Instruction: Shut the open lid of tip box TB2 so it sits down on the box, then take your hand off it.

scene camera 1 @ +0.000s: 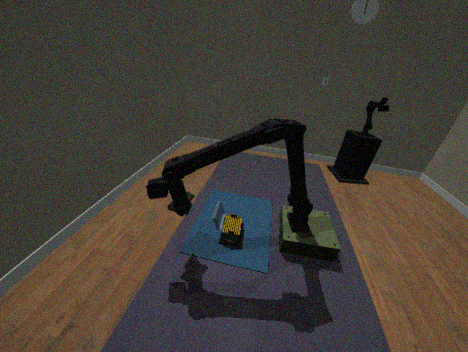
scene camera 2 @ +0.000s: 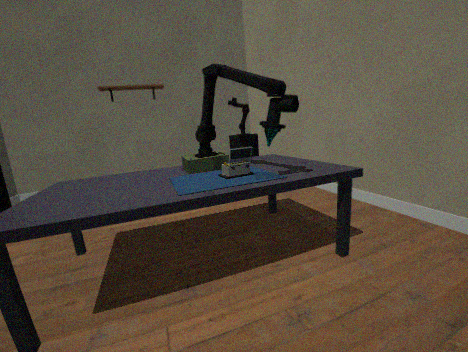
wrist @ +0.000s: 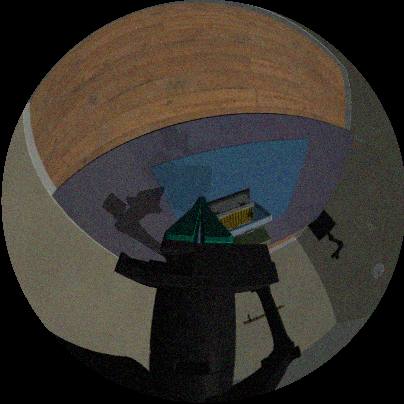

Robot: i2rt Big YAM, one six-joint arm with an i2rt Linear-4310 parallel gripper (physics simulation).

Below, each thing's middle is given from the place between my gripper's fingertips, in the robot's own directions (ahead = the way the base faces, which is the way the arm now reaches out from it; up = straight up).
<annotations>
My gripper is now 14 cm past the lid (wrist: pixel 243 218), 6 cm to the left of it and 4 cm above it. Also, from my hand: blue mat (scene camera 1: pixel 203 240): 22 cm behind, 15 cm below, 13 cm to the right.
</annotations>
